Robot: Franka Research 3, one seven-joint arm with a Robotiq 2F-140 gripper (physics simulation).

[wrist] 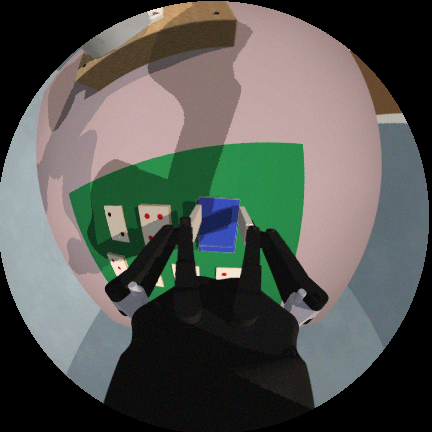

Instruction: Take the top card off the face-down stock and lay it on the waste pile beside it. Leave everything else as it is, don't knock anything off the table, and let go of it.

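Observation:
The face-down stock [218, 224] is a blue-backed pile on the green mat [265, 170], near the middle of the wrist view. My gripper [219, 213] is open, with one pale fingertip at the left side of the stock and the other at its right side; no card is held between them. A face-up card with red pips [155, 220] lies left of the stock, partly behind the left finger; it seems to be the waste pile. Whether the fingertips touch the stock's sides cannot be told.
A white card with black pips [116, 223] lies further left. Several face-up cards, such as one with a red pip [227, 273], show nearer the gripper's body, partly hidden by it. A wooden block [200, 37] with a grey plate [112, 41] stands at the far left of the pink table [300, 90].

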